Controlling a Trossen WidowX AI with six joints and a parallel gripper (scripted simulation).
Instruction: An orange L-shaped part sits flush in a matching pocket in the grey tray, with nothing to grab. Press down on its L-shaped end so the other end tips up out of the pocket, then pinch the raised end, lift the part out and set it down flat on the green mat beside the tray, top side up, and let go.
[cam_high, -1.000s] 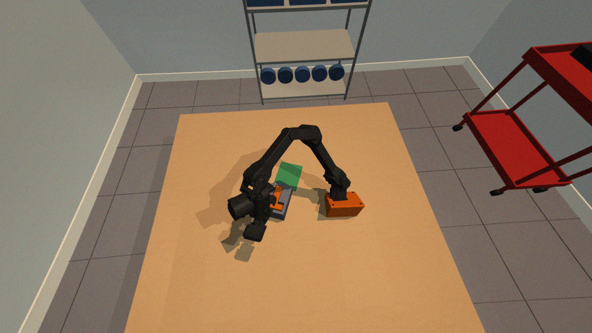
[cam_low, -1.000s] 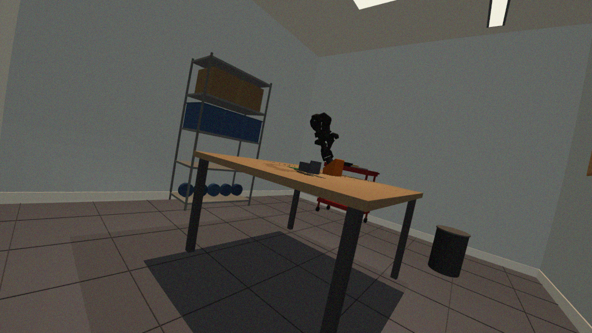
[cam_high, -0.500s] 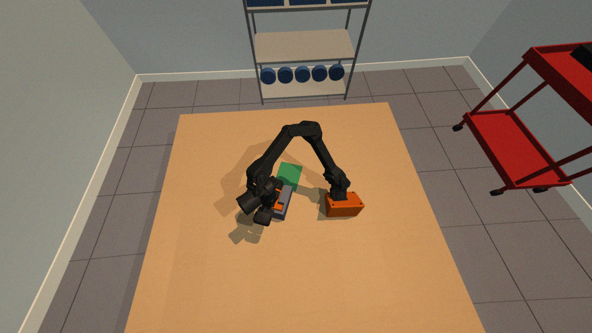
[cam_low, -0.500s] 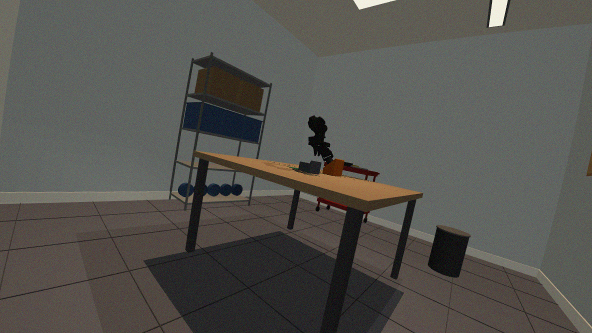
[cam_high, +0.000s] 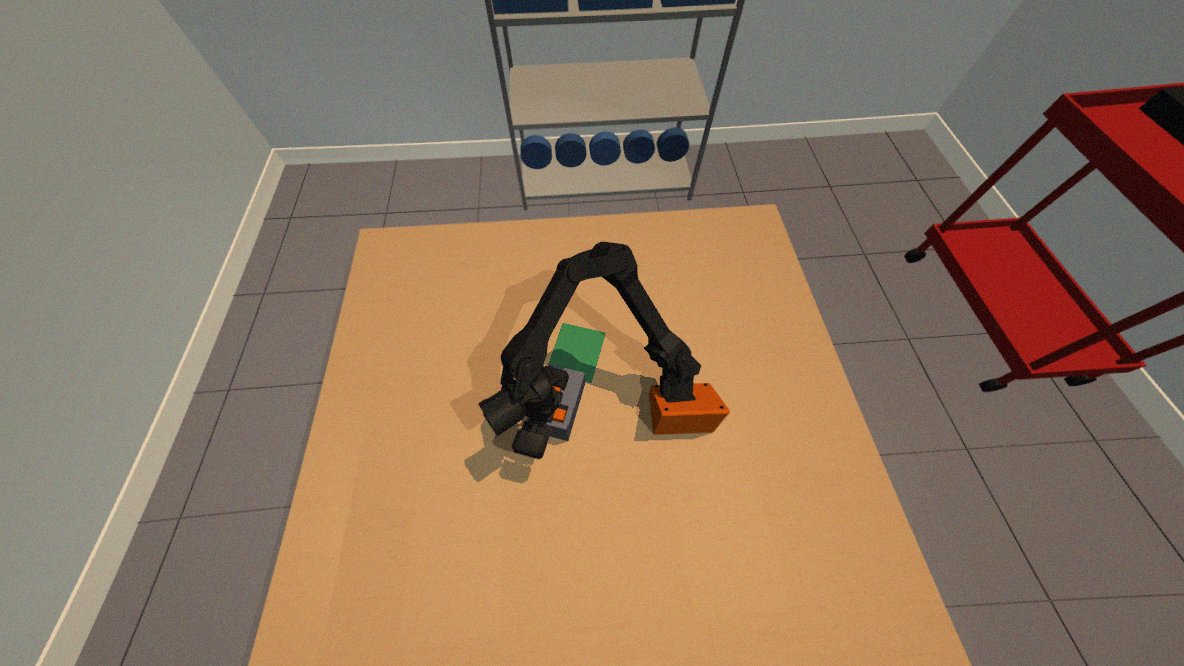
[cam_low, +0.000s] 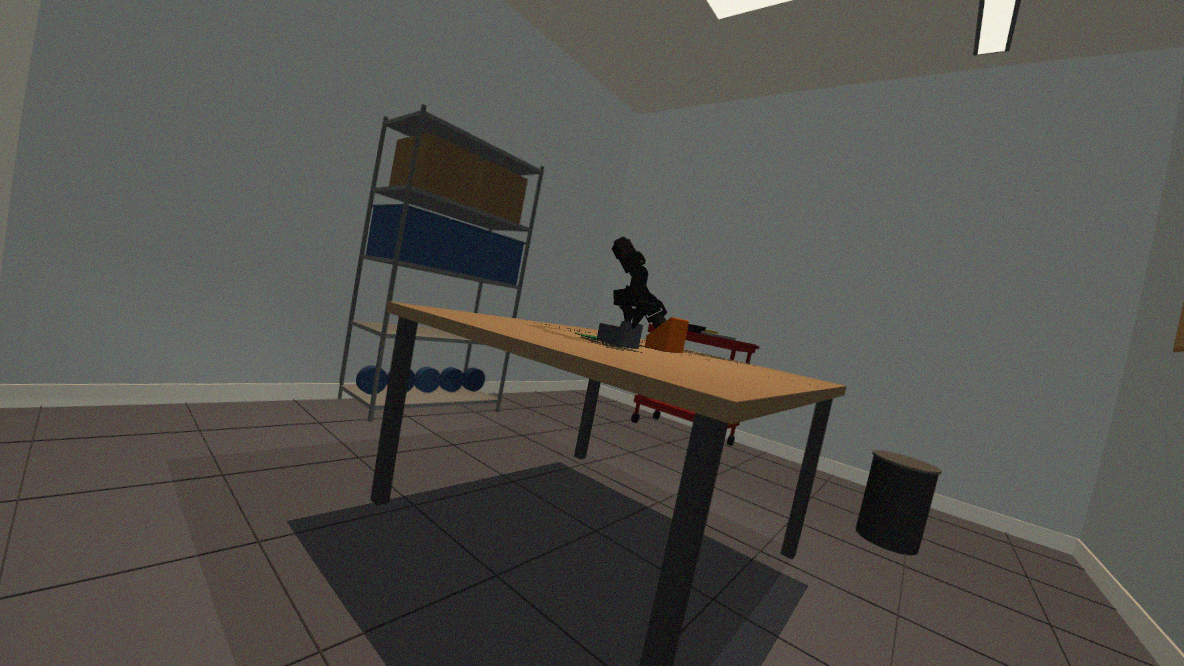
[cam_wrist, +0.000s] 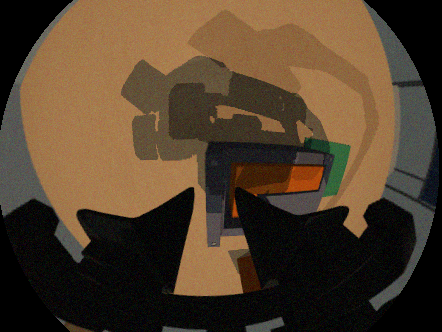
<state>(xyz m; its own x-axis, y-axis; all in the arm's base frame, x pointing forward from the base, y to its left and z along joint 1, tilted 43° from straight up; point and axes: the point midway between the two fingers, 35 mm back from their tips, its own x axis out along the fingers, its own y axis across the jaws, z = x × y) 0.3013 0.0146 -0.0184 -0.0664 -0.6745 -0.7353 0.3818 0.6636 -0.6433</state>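
My gripper tip is now 3 cm past the orange L-shaped part, 5 cm to the left of it and 2 cm above it. Also, from my gripper tip: green mat: 9 cm behind, 20 cm to the right, 8 cm below.
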